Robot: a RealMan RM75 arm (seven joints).
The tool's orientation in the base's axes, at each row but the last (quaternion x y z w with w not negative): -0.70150, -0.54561, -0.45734, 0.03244; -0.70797, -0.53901, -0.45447, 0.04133; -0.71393, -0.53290, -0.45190, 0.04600; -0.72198, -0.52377, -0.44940, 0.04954; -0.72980, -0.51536, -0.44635, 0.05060; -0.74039, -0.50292, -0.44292, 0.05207; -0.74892, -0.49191, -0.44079, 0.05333; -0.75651, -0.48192, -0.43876, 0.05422; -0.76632, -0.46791, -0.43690, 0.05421
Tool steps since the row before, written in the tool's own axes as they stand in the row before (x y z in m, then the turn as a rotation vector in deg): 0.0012, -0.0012, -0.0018, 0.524, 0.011, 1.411; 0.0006, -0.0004, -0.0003, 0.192, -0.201, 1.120; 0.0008, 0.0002, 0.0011, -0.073, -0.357, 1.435; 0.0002, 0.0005, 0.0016, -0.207, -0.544, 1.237; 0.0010, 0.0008, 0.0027, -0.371, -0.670, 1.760; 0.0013, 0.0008, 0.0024, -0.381, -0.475, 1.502; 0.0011, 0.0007, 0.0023, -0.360, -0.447, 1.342; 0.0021, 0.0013, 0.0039, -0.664, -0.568, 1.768; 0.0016, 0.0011, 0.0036, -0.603, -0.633, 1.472
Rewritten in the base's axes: -0.0021, 0.0004, 0.0013, 0.857, 1.150, -0.458; -0.0005, 0.0004, 0.0004, 0.511, 0.837, -0.608; 0.0008, 0.0011, 0.0000, 0.567, 0.886, -1.042; 0.0014, 0.0008, -0.0006, 0.293, 0.766, -1.094; 0.0023, 0.0018, -0.0006, 0.494, 0.988, -1.570; 0.0022, 0.0018, -0.0002, 0.492, 0.751, -1.349; 0.0021, 0.0016, -0.0004, 0.419, 0.669, -1.228; 0.0037, 0.0027, -0.0004, 0.540, 0.741, -1.746; 0.0034, 0.0022, -0.0007, 0.318, 0.672, -1.542
